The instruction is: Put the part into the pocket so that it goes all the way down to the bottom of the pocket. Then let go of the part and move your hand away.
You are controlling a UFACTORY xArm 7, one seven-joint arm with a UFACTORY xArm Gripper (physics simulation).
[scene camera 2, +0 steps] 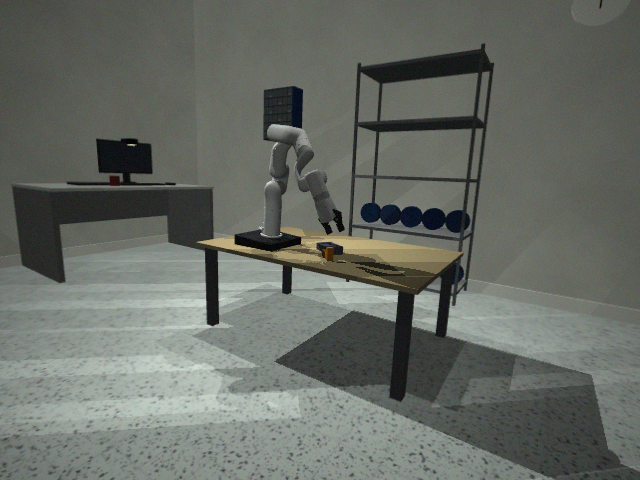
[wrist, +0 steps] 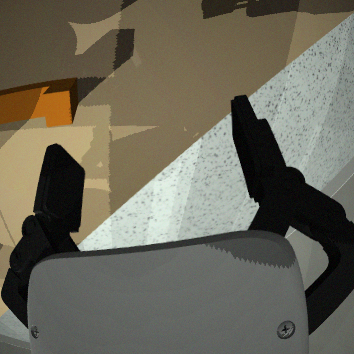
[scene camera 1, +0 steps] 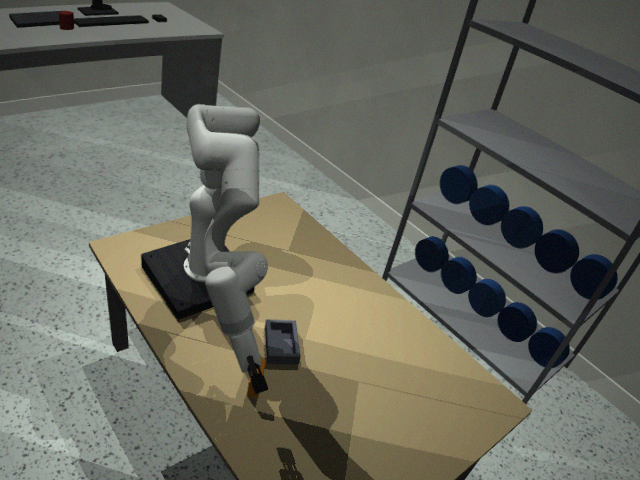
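The orange part is on the table, outside the pocket and near its front side. In scene camera 1 the gripper hides much of it; in the wrist view its end shows at the left edge. Its exact pose is hard to tell. The pocket is a dark blue-grey open box on the table; its inside is partly shaded, and it does not show in the wrist view. My gripper is wide open and empty, well above the table. In the wrist view the part lies beyond and left of the left finger.
The wooden table carries the arm's black base plate. In the wrist view the table's edge runs diagonally past the fingers, with speckled floor beyond. A shelf rack and a desk stand away from the table.
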